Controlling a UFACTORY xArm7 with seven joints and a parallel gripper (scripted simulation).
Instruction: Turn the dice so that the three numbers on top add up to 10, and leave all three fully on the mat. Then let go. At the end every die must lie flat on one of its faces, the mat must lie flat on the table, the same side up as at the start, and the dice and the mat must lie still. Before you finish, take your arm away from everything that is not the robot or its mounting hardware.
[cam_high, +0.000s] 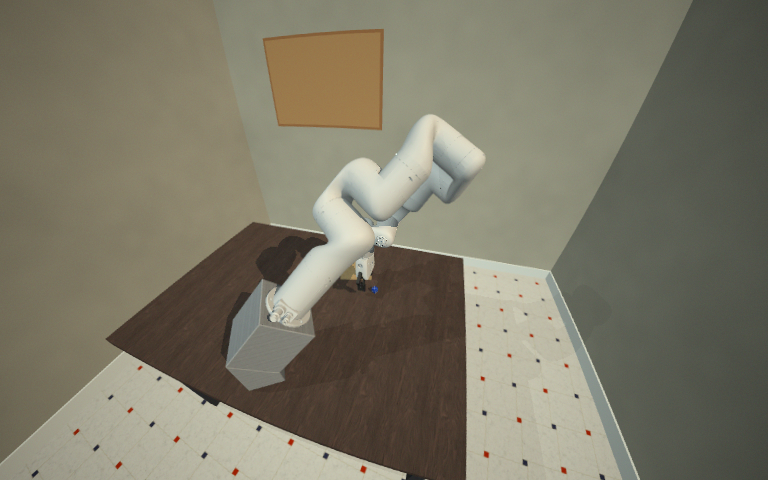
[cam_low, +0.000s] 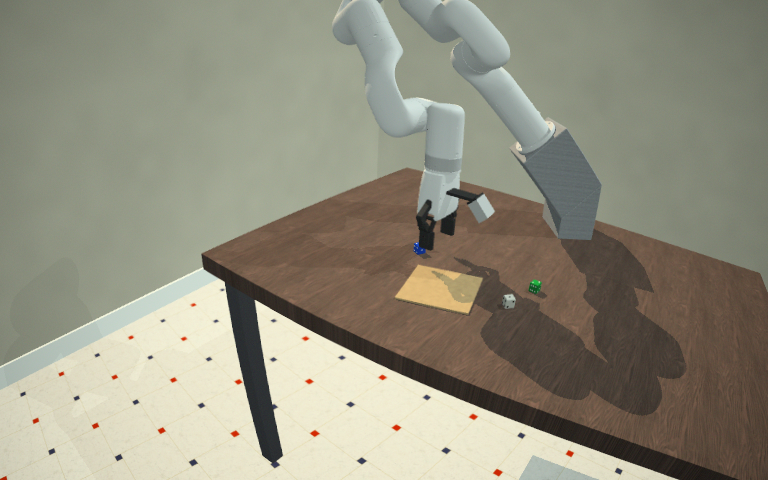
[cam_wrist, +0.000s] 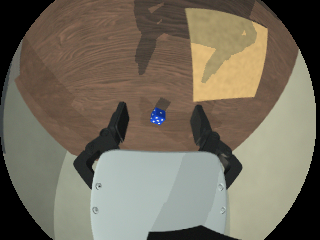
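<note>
Right now the blue die is 4 cm to the right of my hand, 4 cm below it and 1 cm behind it. From my hand the other things lie so: green die: 23 cm to the left, 5 cm ahead, 4 cm below; then tan mat: 12 cm ahead, 5 cm to the left, 5 cm below; then white die: 19 cm to the left, 13 cm ahead, 4 cm below.
</note>
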